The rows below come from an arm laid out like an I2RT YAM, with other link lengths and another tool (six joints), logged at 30 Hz.
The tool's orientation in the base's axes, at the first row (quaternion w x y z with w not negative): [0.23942 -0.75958 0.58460 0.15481]
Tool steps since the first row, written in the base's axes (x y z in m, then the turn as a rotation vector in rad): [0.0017 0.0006 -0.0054 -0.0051 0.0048 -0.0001]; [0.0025 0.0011 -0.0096 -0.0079 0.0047 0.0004]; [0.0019 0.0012 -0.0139 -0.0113 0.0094 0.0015]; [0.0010 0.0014 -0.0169 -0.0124 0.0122 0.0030]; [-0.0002 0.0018 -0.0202 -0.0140 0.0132 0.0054]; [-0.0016 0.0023 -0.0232 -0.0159 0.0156 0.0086]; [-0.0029 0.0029 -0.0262 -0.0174 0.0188 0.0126]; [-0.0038 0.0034 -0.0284 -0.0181 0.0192 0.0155]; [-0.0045 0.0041 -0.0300 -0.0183 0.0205 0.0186]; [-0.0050 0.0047 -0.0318 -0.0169 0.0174 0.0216]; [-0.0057 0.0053 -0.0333 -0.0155 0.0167 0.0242]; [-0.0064 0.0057 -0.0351 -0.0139 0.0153 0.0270]
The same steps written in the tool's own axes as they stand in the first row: [0.0027 -0.0008 0.0049 -0.0052 0.0040 0.0025]; [0.0047 -0.0009 0.0088 -0.0062 0.0066 0.0019]; [0.0067 0.0005 0.0124 -0.0115 0.0087 0.0034]; [0.0078 0.0018 0.0150 -0.0148 0.0089 0.0036]; [0.0089 0.0035 0.0179 -0.0173 0.0098 0.0020]; [0.0096 0.0053 0.0206 -0.0214 0.0106 0.0006]; [0.0104 0.0070 0.0234 -0.0265 0.0106 -0.0011]; [0.0108 0.0082 0.0255 -0.0285 0.0107 -0.0033]; [0.0109 0.0090 0.0272 -0.0312 0.0101 -0.0052]; [0.0112 0.0097 0.0290 -0.0298 0.0088 -0.0094]; [0.0113 0.0105 0.0305 -0.0302 0.0071 -0.0119]; [0.0117 0.0114 0.0322 -0.0301 0.0054 -0.0149]
